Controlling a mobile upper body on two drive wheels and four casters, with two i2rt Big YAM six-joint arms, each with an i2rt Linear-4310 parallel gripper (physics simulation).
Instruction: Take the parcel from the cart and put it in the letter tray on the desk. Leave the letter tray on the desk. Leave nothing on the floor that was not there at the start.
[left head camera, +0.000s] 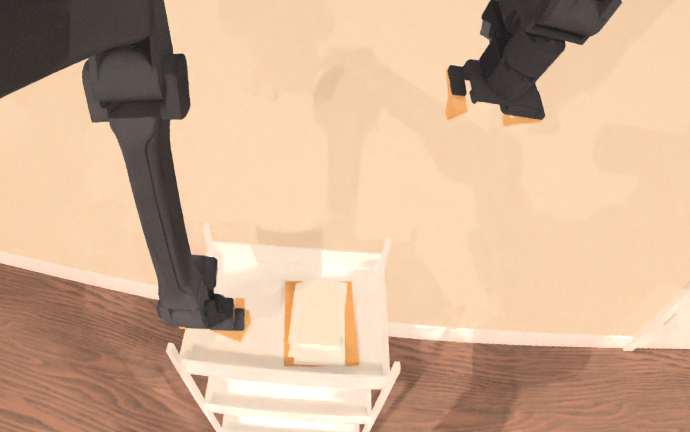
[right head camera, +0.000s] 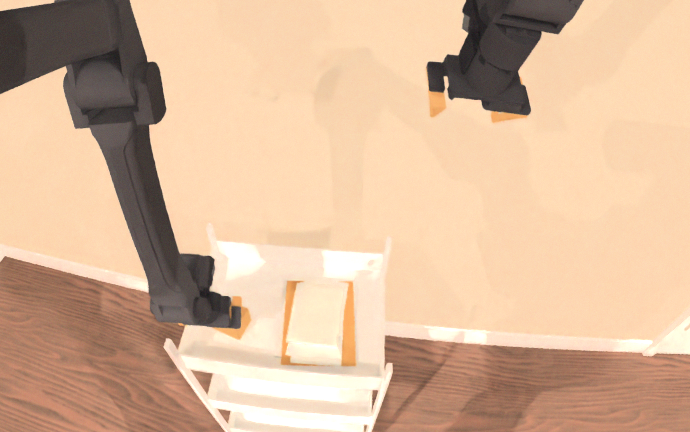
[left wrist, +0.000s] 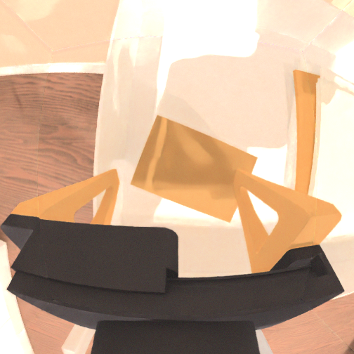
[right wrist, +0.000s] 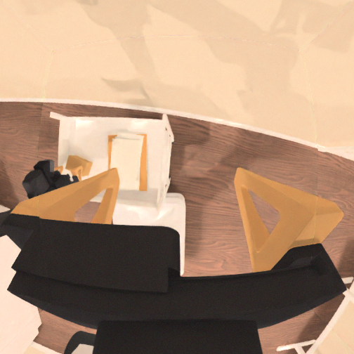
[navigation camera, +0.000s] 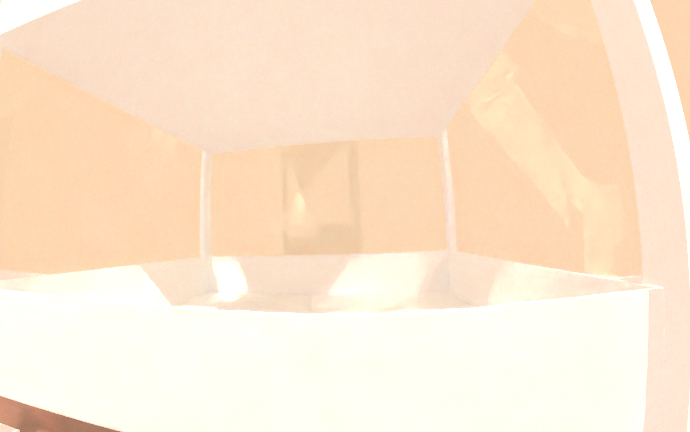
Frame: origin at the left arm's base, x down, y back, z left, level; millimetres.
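Where they show: left gripper, fingertip midpoint: (right head camera: 218, 312); right gripper, fingertip midpoint: (left head camera: 476, 119) (right head camera: 462, 116).
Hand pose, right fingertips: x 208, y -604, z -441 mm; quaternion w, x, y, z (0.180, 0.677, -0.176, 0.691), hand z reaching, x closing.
Each offset is from my right fingertips to the top centre of the thing. Level surfaces: height alone.
The parcel, a small tan box @[dx +489, dy +27, dz +424 mm] (left head camera: 236, 334) (right head camera: 235, 333) (left wrist: 192, 167) (right wrist: 79, 163), lies turned at an angle on the white cart's top shelf @[dx +539 mm] (left head camera: 371, 315) (right head camera: 369, 315) (left wrist: 125, 95) (right wrist: 156, 165), at the left. My left gripper (left head camera: 211, 325) (right head camera: 209, 323) (left wrist: 176, 175) (right wrist: 71, 166) is open above the parcel. In the left wrist view its right fingertip overlaps the parcel's right edge, and its left fingertip is off the left side. The gripper partly hides the parcel in the head views. My right gripper (left head camera: 486, 119) (right head camera: 471, 116) (right wrist: 176, 174) is open and empty, far from the cart. The desk's letter tray cannot be made out.
An orange tray or folder with a white stack @[dx +515, dy +4, dz +219 mm] (left head camera: 318, 320) (right head camera: 316, 320) (right wrist: 126, 162) lies beside the parcel; its orange edge (left wrist: 306, 130) shows right of the left fingers. Raised rims and corner posts bound the shelf. A wall stands behind the cart. White panels fill the navigation view's lower part.
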